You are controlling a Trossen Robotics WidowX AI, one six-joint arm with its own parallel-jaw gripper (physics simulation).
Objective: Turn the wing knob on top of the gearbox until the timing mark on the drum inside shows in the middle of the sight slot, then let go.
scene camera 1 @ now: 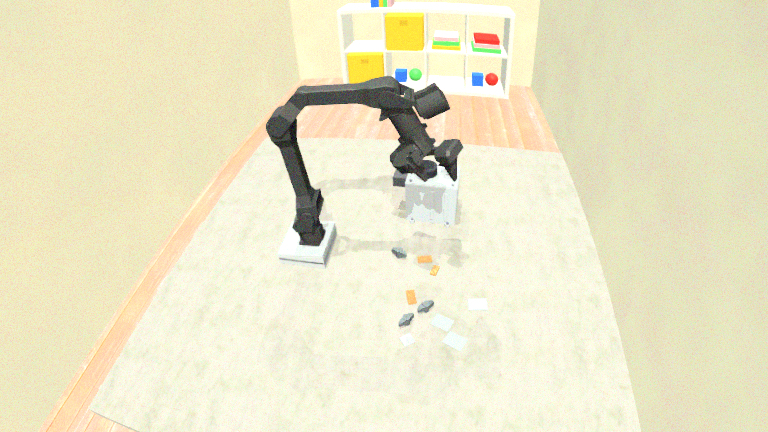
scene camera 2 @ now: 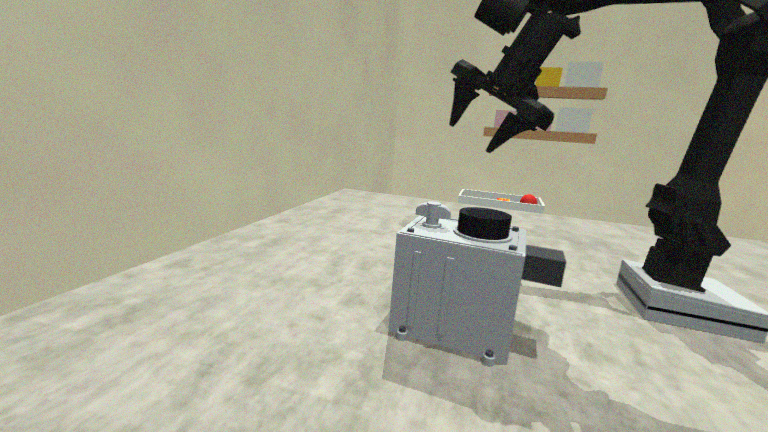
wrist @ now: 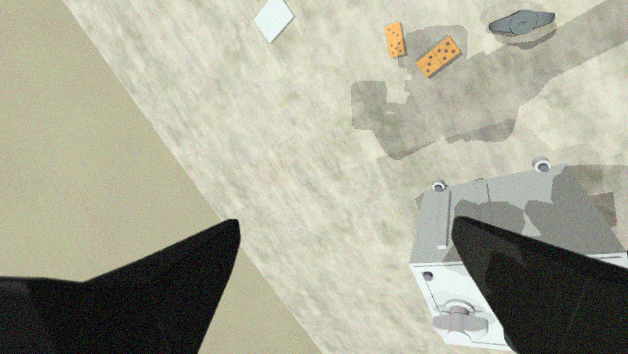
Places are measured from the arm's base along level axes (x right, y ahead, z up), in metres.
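Pixels of known places: gripper, fingertip midpoint: (scene camera 1: 440,180) (scene camera 2: 468,138) (wrist: 345,228); arm's base at its link origin: (scene camera 1: 312,237) (scene camera 2: 671,279).
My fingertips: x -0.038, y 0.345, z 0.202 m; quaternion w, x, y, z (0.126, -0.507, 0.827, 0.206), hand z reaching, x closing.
Ahead of a thing's pixels: the offset from my fingertips to its top centre. "spot": to the spot under its first point.
The grey-white gearbox {dy -0.056, dx -0.191, dz -0.078 m} (scene camera 1: 432,203) (scene camera 2: 456,300) (wrist: 431,235) stands upright on the mat. Its grey wing knob {dy +0.011, dx -0.189, dz -0.082 m} (scene camera 2: 432,214) (wrist: 460,324) is on top, beside a black round cap {spot: dy -0.048, dx -0.177, dz -0.085 m} (scene camera 1: 428,168) (scene camera 2: 484,223). In the first scene view the knob cannot be made out behind the fingers. My gripper (scene camera 1: 440,178) (scene camera 2: 470,138) (wrist: 345,228) is open and empty, pointing down at a tilt, above the gearbox and apart from it. In the wrist view the knob lies left of the right finger, which covers part of the gearbox top. The sight slot and the timing mark cannot be made out.
A dark block {spot: dy -0.133, dx -0.172, dz -0.126 m} (scene camera 1: 399,178) (scene camera 2: 545,266) sticks out of the gearbox side. Orange dominoes {dy -0.030, dx +0.025, dz -0.244 m} (scene camera 1: 424,259) (wrist: 438,56), dark winged pieces (scene camera 1: 425,306) (wrist: 522,22) and white tiles {dy +0.125, dx +0.161, dz -0.247 m} (scene camera 1: 477,304) (wrist: 274,20) lie on the mat. A white tray (scene camera 2: 483,204) holds a red ball (scene camera 2: 529,199).
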